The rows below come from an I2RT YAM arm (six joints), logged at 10 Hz.
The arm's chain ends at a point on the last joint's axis. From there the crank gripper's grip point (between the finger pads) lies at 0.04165 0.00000 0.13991 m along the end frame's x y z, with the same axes.
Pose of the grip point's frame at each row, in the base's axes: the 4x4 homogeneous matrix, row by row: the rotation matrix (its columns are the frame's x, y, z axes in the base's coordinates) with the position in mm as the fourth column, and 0 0 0 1 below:
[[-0.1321, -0.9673, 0.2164, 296.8], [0.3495, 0.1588, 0.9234, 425.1], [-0.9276, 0.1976, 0.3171, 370.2], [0, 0, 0, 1]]
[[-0.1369, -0.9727, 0.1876, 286.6], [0.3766, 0.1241, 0.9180, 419.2], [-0.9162, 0.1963, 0.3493, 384.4], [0, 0, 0, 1]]
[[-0.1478, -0.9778, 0.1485, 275.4], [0.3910, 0.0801, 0.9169, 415.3], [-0.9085, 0.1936, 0.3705, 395.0], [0, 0, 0, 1]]
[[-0.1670, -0.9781, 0.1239, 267.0], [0.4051, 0.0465, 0.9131, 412.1], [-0.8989, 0.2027, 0.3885, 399.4], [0, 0, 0, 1]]
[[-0.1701, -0.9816, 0.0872, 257.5], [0.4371, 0.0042, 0.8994, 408.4], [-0.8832, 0.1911, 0.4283, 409.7], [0, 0, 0, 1]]
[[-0.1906, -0.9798, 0.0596, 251.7], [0.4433, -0.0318, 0.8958, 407.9], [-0.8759, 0.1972, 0.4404, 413.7], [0, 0, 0, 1]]
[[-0.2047, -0.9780, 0.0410, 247.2], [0.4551, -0.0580, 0.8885, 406.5], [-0.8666, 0.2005, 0.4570, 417.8], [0, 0, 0, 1]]
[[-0.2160, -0.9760, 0.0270, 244.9], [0.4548, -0.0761, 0.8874, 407.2], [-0.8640, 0.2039, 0.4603, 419.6], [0, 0, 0, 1]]
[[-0.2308, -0.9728, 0.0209, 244.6], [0.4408, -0.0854, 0.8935, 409.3], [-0.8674, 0.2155, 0.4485, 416.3], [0, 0, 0, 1]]
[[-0.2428, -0.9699, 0.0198, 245.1], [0.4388, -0.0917, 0.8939, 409.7], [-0.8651, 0.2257, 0.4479, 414.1], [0, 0, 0, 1]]
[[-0.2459, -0.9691, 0.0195, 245.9], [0.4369, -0.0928, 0.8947, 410.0], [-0.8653, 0.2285, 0.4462, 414.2], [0, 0, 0, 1]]
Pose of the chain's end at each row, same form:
[[-0.1321, -0.9673, 0.2164, 272.0], [0.3495, 0.1588, 0.9234, 281.4], [-0.9276, 0.1976, 0.3171, 364.5], [0, 0, 0, 1]]
[[-0.1369, -0.9727, 0.1876, 266.1], [0.3766, 0.1241, 0.9180, 275.1], [-0.9162, 0.1963, 0.3493, 373.7], [0, 0, 0, 1]]
[[-0.1478, -0.9778, 0.1485, 260.8], [0.3910, 0.0801, 0.9169, 270.7], [-0.9085, 0.1936, 0.3705, 381.0], [0, 0, 0, 1]]
[[-0.1670, -0.9781, 0.1239, 256.6], [0.4051, 0.0465, 0.9131, 267.5], [-0.8989, 0.2027, 0.3885, 382.5], [0, 0, 0, 1]]
[[-0.1701, -0.9816, 0.0872, 252.4], [0.4371, 0.0042, 0.8994, 264.4], [-0.8832, 0.1911, 0.4283, 386.6], [0, 0, 0, 1]]
[[-0.1906, -0.9798, 0.0596, 251.3], [0.4433, -0.0318, 0.8958, 264.1], [-0.8759, 0.1972, 0.4404, 388.6], [0, 0, 0, 1]]
[[-0.2047, -0.9780, 0.0410, 250.0], [0.4551, -0.0580, 0.8885, 263.2], [-0.8666, 0.2005, 0.4570, 390.0], [0, 0, 0, 1]]
[[-0.2160, -0.9760, 0.0270, 250.1], [0.4548, -0.0761, 0.8874, 264.1], [-0.8640, 0.2039, 0.4603, 391.2], [0, 0, 0, 1]]
[[-0.2308, -0.9728, 0.0209, 251.3], [0.4408, -0.0854, 0.8935, 265.9], [-0.8674, 0.2155, 0.4485, 389.7], [0, 0, 0, 1]]
[[-0.2428, -0.9699, 0.0198, 252.4], [0.4388, -0.0917, 0.8939, 266.4], [-0.8651, 0.2257, 0.4479, 387.5], [0, 0, 0, 1]]
[[-0.2459, -0.9691, 0.0195, 253.4], [0.4369, -0.0928, 0.8947, 266.6], [-0.8653, 0.2285, 0.4462, 387.8], [0, 0, 0, 1]]

